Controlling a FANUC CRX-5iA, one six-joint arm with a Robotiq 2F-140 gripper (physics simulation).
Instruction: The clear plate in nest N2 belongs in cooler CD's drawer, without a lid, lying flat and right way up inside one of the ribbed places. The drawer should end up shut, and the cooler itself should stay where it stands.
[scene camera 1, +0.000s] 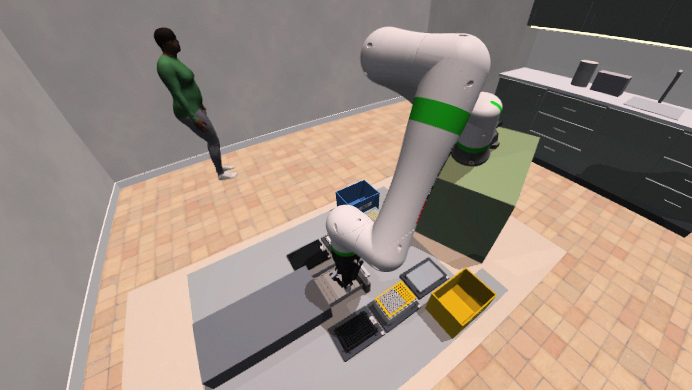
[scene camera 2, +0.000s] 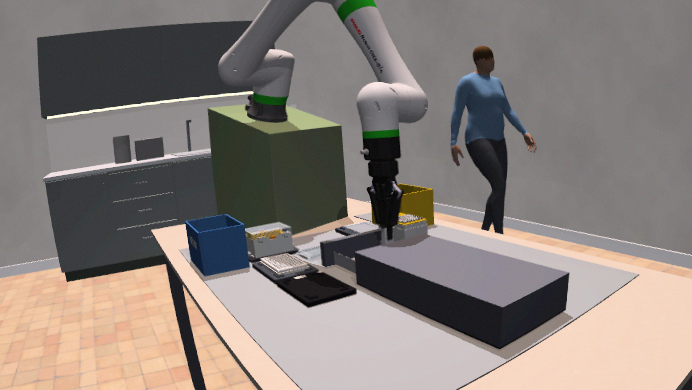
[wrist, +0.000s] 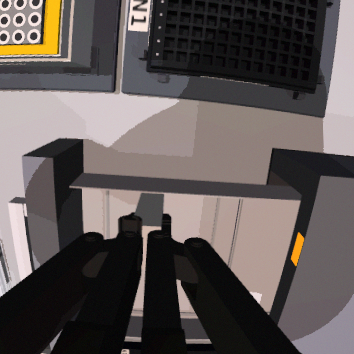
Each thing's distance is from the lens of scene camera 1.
cooler CD (scene camera 1: 238, 336): 0.94 m
yellow-topped tip box (scene camera 1: 394, 302): 0.91 m
black plate (scene camera 1: 360, 328): 0.93 m
nest N2 (scene camera 1: 311, 254): 1.10 m
The marked spots on the nest N2 and the yellow-topped tip box are 0.42 m apart.
